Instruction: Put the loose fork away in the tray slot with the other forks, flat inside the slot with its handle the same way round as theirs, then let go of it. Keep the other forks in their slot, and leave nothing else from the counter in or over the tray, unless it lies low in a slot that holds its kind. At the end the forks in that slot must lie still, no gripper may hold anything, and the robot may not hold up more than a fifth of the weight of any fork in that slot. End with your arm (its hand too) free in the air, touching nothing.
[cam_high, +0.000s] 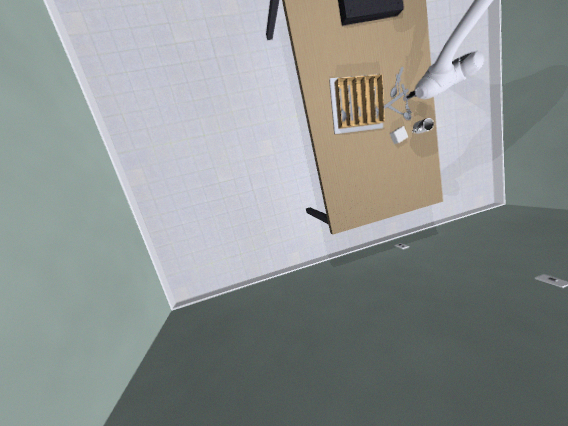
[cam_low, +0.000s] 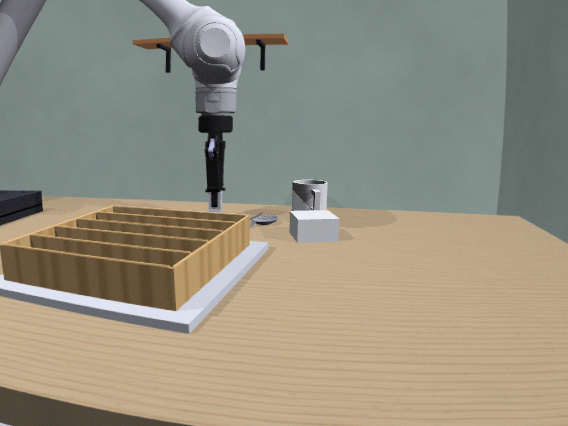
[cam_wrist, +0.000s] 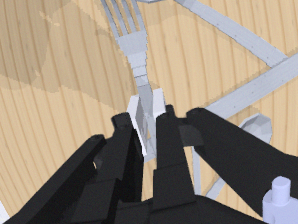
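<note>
The tray is 3 cm ahead of my hand, 35 cm to the right of it and 2 cm above it. Round my hand: white box: 24 cm ahead, 6 cm to the right, 1 cm below; then white mug: 19 cm ahead, 10 cm to the left.
</note>
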